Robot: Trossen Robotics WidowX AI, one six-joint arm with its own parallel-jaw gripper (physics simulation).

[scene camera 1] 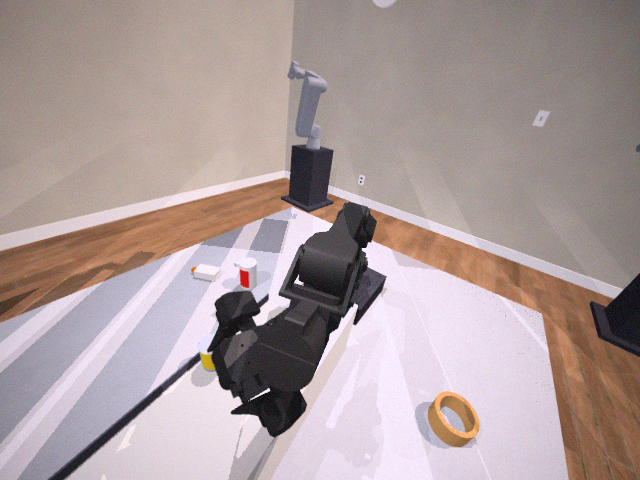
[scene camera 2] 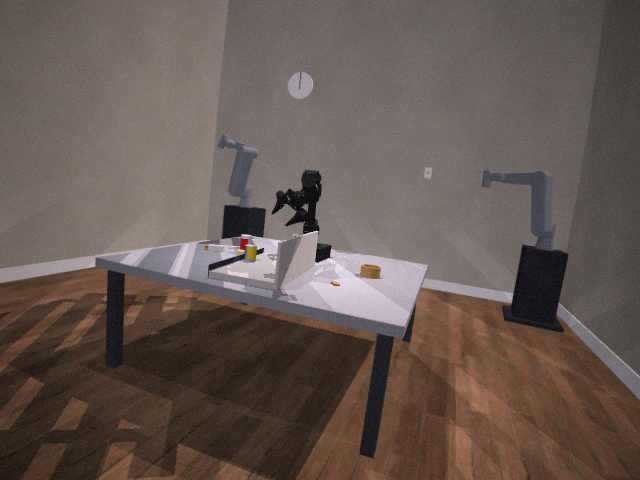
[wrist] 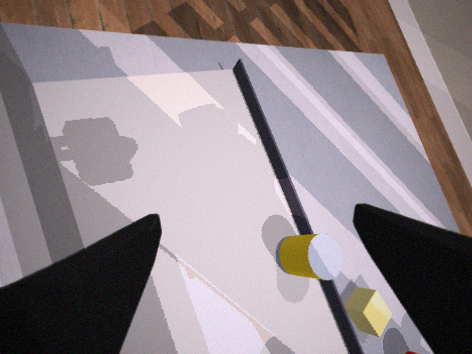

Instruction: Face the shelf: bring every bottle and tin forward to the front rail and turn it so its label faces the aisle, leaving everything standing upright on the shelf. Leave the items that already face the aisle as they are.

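Frame: origin at the arm's base, x down, y back, z left, level; metres.
Seen in the pictures: gripper, fingertip midpoint: (scene camera 1: pixel 220 380) (scene camera 2: pixel 278 219) (wrist: pixel 256 217).
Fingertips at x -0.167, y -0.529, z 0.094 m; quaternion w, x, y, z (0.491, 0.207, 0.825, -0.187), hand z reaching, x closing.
A point is followed by its place in that frame.
A yellow-banded tin (scene camera 1: pixel 207 360) {y -0.489, x 0.002, z -0.058 m} (scene camera 2: pixel 250 252) {y -0.491, x 0.006, z -0.059 m} (wrist: pixel 300 256) {y -0.473, x -0.008, z -0.048 m} stands upright on the shelf (scene camera 1: pixel 170 421) {y -0.596, x 0.048, z -0.018 m} (scene camera 2: pixel 242 274) {y -0.722, x 0.048, z 0.069 m} (wrist: pixel 215 150) {y -0.638, x 0.048, z 0.012 m}, close beside the dark front rail (scene camera 1: pixel 129 414) {y -0.645, x 0.028, z -0.073 m} (scene camera 2: pixel 227 262) {y -0.633, x 0.038, z -0.076 m} (wrist: pixel 265 125) {y -0.667, x 0.025, z -0.069 m}. Its yellow shows on the shelf side in the wrist view, with blue beside it in scene camera 2. A white tin with a red patch (scene camera 1: pixel 245 279) {y -0.247, x 0.027, z -0.259 m} (scene camera 2: pixel 244 242) {y -0.250, x 0.011, z -0.266 m} stands upright on the table beyond the rail. A white bottle (scene camera 1: pixel 206 272) {y -0.316, x 0.046, z -0.397 m} (scene camera 2: pixel 215 248) {y -0.324, x 0.060, z -0.399 m} with an orange cap lies on its side there. My gripper (scene camera 1: pixel 223 381) {y -0.529, x -0.167, z 0.094 m} (scene camera 2: pixel 280 219) {y -0.529, x -0.167, z 0.094 m} (wrist: pixel 256 217) {y -0.529, x -0.167, z 0.094 m} is open and empty, high above the shelf.
A pale yellow block (scene camera 2: pixel 240 252) {y -0.371, x 0.042, z -0.201 m} (wrist: pixel 367 311) {y -0.356, x 0.036, z -0.182 m} lies beyond the rail, near the yellow-banded tin. The tall shelf back panel (scene camera 2: pixel 299 258) {y -0.473, x -0.008, z 0.184 m} stands on the robot's side. An orange ring (scene camera 1: pixel 443 431) {y -0.215, x 0.043, z 0.413 m} (scene camera 2: pixel 370 272) {y -0.214, x 0.045, z 0.436 m} and a small orange piece (scene camera 2: pixel 335 283) {y -0.478, x 0.066, z 0.366 m} lie behind the panel.
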